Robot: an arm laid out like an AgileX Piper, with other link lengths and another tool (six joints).
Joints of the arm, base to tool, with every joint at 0 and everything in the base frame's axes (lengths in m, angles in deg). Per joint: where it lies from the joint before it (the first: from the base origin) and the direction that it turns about. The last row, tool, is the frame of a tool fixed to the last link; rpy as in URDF.
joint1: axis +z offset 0 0 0.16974
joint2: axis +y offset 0 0 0
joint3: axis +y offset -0.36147 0 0.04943
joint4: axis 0.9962 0 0.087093 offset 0.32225 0 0.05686
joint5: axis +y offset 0 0 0
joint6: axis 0.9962 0 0.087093 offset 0.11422 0 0.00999
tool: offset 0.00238 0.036 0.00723 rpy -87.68 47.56 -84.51
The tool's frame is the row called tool.
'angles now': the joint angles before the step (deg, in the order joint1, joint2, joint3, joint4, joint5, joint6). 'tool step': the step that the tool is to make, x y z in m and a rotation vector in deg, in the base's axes. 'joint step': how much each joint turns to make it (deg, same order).
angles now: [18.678, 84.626, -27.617, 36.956, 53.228, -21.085]
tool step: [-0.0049, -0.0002, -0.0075, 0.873, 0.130, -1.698]
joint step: [-0.002, 0.344, 1.948, 2.864, -2.119, -1.606]
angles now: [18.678, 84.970, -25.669, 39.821, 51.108, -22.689]
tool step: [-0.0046, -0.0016, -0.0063, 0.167, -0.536, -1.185]
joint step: [-0.007, -0.004, 1.720, 1.770, -2.172, -1.261]
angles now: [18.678, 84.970, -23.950, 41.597, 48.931, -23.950]
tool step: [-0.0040, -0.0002, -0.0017, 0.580, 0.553, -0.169]
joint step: [0.006, -0.010, 0.806, 1.144, 0.002, -0.908]
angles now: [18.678, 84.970, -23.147, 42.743, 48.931, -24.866]
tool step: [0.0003, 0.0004, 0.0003, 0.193, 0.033, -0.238]
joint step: [0.001, 0.000, 0.002, 0.345, -0.002, -0.059]
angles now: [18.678, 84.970, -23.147, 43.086, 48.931, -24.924]
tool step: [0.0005, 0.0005, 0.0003, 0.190, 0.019, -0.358]
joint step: [0.014, 0.000, -0.001, 0.408, -0.063, 0.008]
